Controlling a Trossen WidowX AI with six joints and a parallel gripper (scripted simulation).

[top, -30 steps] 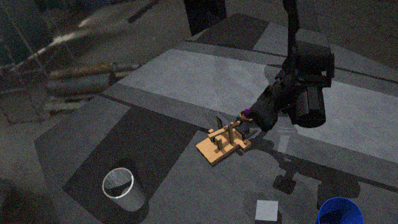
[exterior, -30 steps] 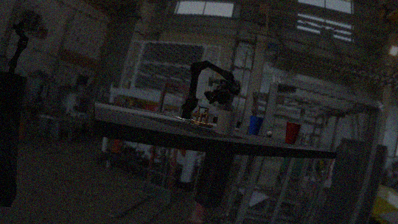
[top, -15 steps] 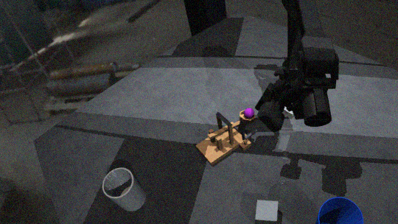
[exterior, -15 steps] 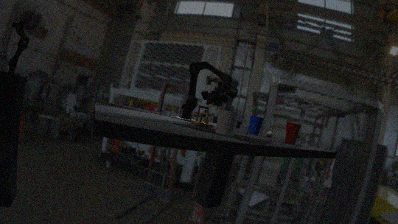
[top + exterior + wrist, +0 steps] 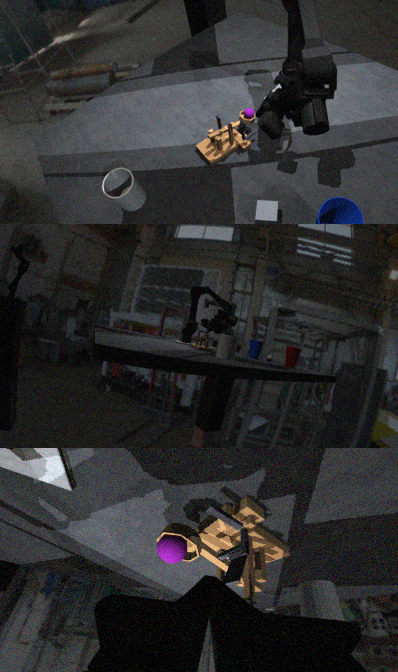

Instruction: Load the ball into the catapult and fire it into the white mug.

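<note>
The purple ball lies 4 cm to the right of my gripper tip, 4 cm below it and 3 cm behind it. The rest, counted from my gripper tip: wooden catapult 5 cm below, 4 cm to the right, 4 cm ahead; then grey block 19 cm ahead, 16 cm to the left, 8 cm below; then blue cup 31 cm to the left, 14 cm ahead, 7 cm below.
</note>
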